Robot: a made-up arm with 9 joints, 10 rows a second.
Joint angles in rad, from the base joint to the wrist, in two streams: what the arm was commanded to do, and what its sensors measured. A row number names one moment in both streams.
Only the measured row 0 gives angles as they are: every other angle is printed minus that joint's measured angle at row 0.
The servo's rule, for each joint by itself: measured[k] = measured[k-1] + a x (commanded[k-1-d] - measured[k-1]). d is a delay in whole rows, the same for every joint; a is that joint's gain. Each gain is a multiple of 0.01, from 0.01 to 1. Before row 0 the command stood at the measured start. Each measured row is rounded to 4 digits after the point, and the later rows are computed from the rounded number. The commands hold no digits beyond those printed.
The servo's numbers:
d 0
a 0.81 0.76 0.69 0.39 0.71 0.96 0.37 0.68 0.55
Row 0, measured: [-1.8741 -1.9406 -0.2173 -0.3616 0.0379 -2.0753 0.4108 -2.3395 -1.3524]
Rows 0 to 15, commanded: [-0.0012 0.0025 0.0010 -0.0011 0.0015 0.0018 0.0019 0.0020 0.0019]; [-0.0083 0.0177 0.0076 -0.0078 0.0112 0.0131 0.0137 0.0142 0.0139]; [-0.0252 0.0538 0.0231 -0.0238 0.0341 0.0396 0.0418 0.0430 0.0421]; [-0.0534 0.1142 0.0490 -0.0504 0.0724 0.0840 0.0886 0.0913 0.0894]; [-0.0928 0.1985 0.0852 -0.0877 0.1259 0.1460 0.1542 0.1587 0.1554]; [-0.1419 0.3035 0.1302 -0.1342 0.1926 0.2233 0.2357 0.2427 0.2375]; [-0.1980 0.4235 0.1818 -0.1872 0.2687 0.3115 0.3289 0.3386 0.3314]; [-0.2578 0.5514 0.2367 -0.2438 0.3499 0.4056 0.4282 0.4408 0.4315]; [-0.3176 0.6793 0.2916 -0.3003 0.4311 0.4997 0.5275 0.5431 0.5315]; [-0.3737 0.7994 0.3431 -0.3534 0.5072 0.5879 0.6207 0.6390 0.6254]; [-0.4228 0.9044 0.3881 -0.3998 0.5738 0.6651 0.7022 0.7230 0.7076]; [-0.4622 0.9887 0.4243 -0.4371 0.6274 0.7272 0.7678 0.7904 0.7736]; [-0.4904 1.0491 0.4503 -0.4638 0.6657 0.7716 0.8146 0.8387 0.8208]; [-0.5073 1.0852 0.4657 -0.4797 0.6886 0.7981 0.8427 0.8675 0.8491]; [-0.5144 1.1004 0.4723 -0.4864 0.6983 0.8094 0.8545 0.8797 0.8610]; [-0.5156 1.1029 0.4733 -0.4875 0.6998 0.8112 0.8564 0.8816 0.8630]
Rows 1 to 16, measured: [-0.0010 0.0019 0.0007 -0.0004 0.0011 0.0017 0.0007 0.0014 0.0010]; [-0.0069 0.0139 0.0055 -0.0033 0.0083 0.0126 0.0055 0.0101 0.0081]; [-0.0217 0.0442 0.0176 -0.0113 0.0266 0.0385 0.0189 0.0325 0.0268]; [-0.0474 0.0974 0.0393 -0.0265 0.0591 0.0822 0.0447 0.0725 0.0612]; [-0.0842 0.1742 0.0710 -0.0504 0.1065 0.1434 0.0852 0.1311 0.1130]; [-0.1309 0.2725 0.1118 -0.0831 0.1676 0.2201 0.1409 0.2070 0.1815]; [-0.1853 0.3873 0.1601 -0.1237 0.2394 0.3078 0.2105 0.2965 0.2639]; [-0.2440 0.5120 0.2130 -0.1705 0.3179 0.4017 0.2910 0.3946 0.3561]; [-0.3036 0.6391 0.2672 -0.2211 0.3983 0.4958 0.3785 0.4956 0.4526]; [-0.3604 0.7609 0.3196 -0.2727 0.4756 0.5842 0.4681 0.5931 0.5476]; [-0.4109 0.8700 0.3669 -0.3223 0.5453 0.6619 0.5547 0.6814 0.6356]; [-0.4525 0.9602 0.4065 -0.3671 0.6036 0.7246 0.6335 0.7555 0.7115]; [-0.4832 1.0278 0.4367 -0.4048 0.6477 0.7697 0.7005 0.8121 0.7716]; [-0.5027 1.0714 0.4567 -0.4340 0.6767 0.7970 0.7531 0.8498 0.8142]; [-0.5122 1.0934 0.4675 -0.4544 0.6920 0.8089 0.7906 0.8701 0.8399]; [-0.5150 1.1006 0.4715 -0.4673 0.6975 0.8111 0.8149 0.8779 0.8526]
